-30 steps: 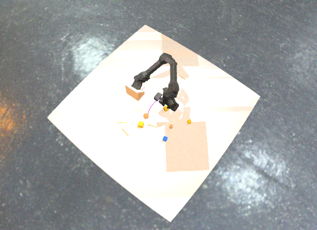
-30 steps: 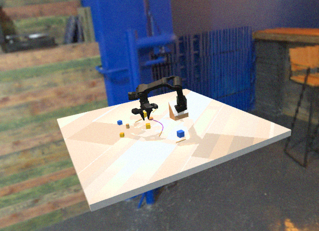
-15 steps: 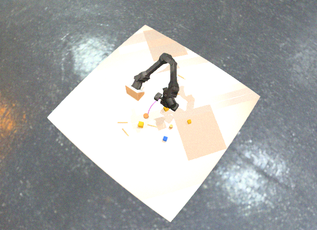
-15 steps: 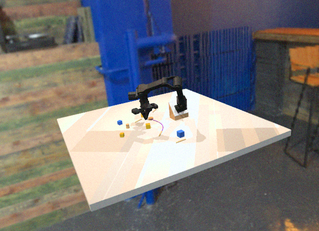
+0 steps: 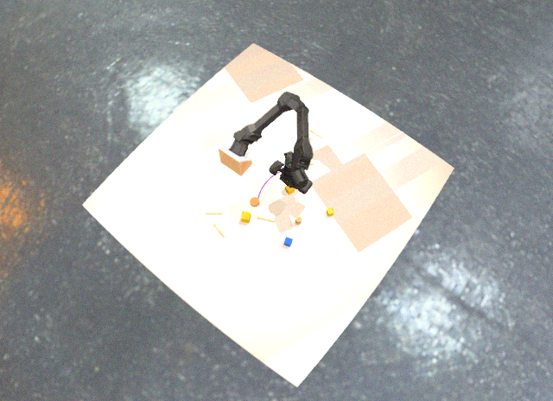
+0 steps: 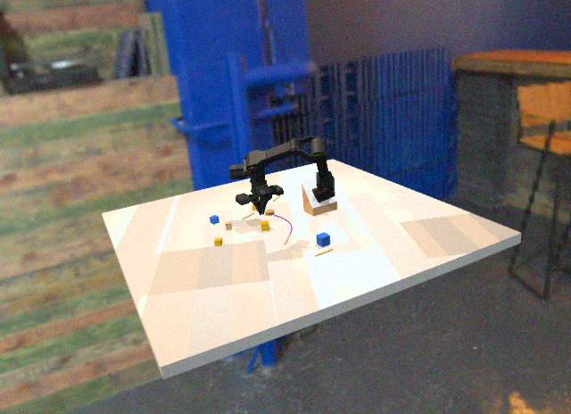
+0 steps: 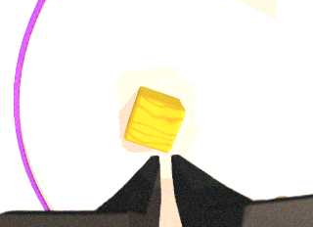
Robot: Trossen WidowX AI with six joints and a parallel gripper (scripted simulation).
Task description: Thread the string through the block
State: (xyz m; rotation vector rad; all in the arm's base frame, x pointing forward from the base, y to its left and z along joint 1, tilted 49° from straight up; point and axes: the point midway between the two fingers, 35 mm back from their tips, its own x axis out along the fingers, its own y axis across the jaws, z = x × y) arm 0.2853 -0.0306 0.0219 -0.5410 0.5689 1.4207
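The yellow cube lies 5 cm below my gripper tip and 1 cm to the left of it. From my gripper tip the other things lie so: round wooden button: 13 cm to the right, 10 cm behind, 6 cm below; small wooden cylinder: 11 cm ahead, 10 cm to the right, 5 cm below.
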